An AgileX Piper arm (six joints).
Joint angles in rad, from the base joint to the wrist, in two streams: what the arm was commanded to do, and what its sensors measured. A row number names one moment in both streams.
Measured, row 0:
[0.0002 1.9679 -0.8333 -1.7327 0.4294 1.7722]
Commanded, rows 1 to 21:
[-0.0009 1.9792 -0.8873 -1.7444 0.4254 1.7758]
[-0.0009 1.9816 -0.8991 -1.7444 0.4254 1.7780]
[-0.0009 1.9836 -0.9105 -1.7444 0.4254 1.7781]
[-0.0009 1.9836 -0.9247 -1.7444 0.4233 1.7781]
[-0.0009 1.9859 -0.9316 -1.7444 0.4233 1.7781]
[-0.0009 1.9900 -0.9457 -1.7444 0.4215 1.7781]
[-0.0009 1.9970 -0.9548 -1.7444 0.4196 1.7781]
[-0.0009 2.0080 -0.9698 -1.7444 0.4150 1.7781]
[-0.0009 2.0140 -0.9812 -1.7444 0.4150 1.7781]
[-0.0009 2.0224 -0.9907 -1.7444 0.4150 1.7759]
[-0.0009 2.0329 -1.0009 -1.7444 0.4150 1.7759]
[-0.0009 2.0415 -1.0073 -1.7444 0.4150 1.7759]
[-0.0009 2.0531 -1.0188 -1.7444 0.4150 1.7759]
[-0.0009 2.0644 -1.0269 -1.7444 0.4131 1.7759]
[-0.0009 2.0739 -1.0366 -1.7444 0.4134 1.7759]
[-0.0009 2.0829 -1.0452 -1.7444 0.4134 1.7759]
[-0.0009 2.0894 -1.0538 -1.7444 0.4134 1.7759]
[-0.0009 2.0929 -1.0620 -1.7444 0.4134 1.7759]
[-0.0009 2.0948 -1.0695 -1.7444 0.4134 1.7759]
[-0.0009 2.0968 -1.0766 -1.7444 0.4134 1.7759]
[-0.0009 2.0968 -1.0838 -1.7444 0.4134 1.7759]
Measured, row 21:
[0.0002 2.0922 -1.0553 -1.7370 0.4156 1.7747]
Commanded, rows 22 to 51:
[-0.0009 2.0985 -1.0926 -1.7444 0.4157 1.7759]
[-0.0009 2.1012 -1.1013 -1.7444 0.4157 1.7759]
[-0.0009 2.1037 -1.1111 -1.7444 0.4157 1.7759]
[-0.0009 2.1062 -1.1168 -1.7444 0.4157 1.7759]
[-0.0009 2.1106 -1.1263 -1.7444 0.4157 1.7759]
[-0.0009 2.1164 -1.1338 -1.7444 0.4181 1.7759]
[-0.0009 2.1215 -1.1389 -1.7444 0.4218 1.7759]
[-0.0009 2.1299 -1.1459 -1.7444 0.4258 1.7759]
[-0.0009 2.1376 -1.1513 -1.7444 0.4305 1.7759]
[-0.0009 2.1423 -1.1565 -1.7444 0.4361 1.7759]
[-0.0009 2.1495 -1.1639 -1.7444 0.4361 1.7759]
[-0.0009 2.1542 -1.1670 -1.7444 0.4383 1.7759]
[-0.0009 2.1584 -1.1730 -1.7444 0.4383 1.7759]
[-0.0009 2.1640 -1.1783 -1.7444 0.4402 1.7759]
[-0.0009 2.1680 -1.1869 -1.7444 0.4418 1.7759]
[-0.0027 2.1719 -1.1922 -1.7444 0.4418 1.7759]
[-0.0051 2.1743 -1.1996 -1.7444 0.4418 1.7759]
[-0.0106 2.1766 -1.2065 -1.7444 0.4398 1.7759]
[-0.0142 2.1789 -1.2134 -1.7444 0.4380 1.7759]
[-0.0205 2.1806 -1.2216 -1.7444 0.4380 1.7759]
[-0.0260 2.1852 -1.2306 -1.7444 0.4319 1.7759]
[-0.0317 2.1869 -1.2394 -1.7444 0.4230 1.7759]
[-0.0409 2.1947 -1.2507 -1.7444 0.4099 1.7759]
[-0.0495 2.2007 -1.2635 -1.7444 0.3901 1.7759]
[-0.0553 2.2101 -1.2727 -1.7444 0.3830 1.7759]
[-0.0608 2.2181 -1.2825 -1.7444 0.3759 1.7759]
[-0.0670 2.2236 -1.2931 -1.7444 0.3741 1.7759]
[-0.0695 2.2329 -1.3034 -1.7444 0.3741 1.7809]
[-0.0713 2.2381 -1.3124 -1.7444 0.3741 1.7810]
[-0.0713 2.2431 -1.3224 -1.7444 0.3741 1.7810]
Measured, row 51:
[-0.0616 2.2216 -1.2873 -1.7370 0.3863 1.7755]
